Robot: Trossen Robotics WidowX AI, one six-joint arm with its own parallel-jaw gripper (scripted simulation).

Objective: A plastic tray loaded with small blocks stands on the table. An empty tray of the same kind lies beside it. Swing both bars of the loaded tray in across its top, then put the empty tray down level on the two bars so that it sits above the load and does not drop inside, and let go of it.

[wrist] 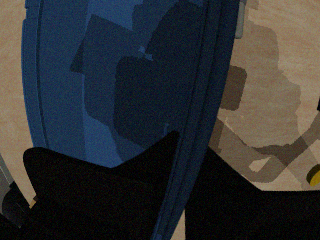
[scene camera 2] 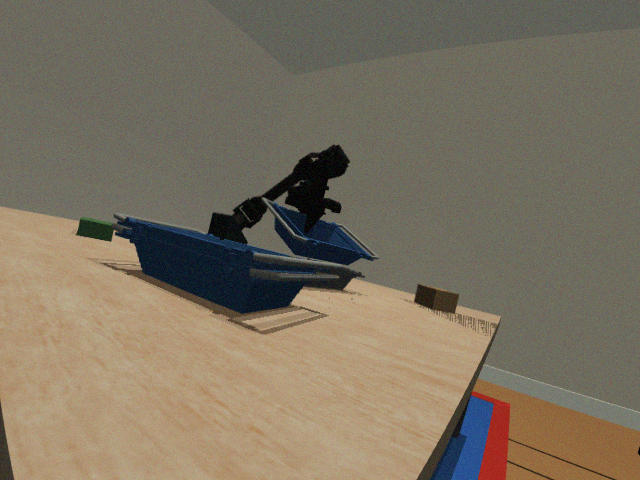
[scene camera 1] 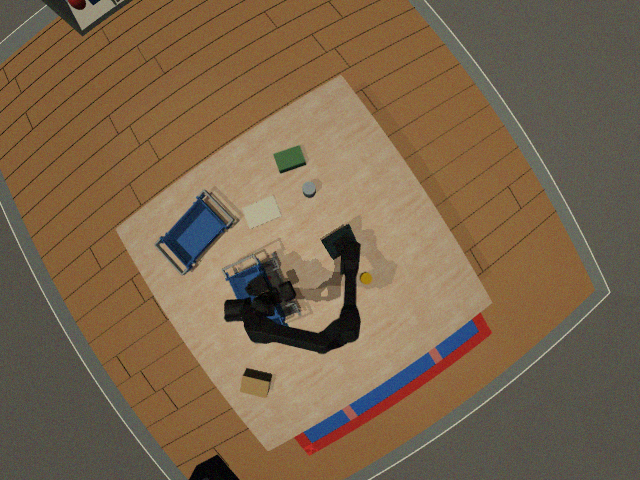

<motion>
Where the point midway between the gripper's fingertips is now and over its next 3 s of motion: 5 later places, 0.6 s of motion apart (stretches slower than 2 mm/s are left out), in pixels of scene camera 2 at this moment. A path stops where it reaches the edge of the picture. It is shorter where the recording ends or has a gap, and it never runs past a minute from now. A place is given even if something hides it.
My gripper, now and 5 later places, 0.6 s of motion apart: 304, 232; 303, 236; 302, 238; 300, 240; 299, 241; 298, 243
</motion>
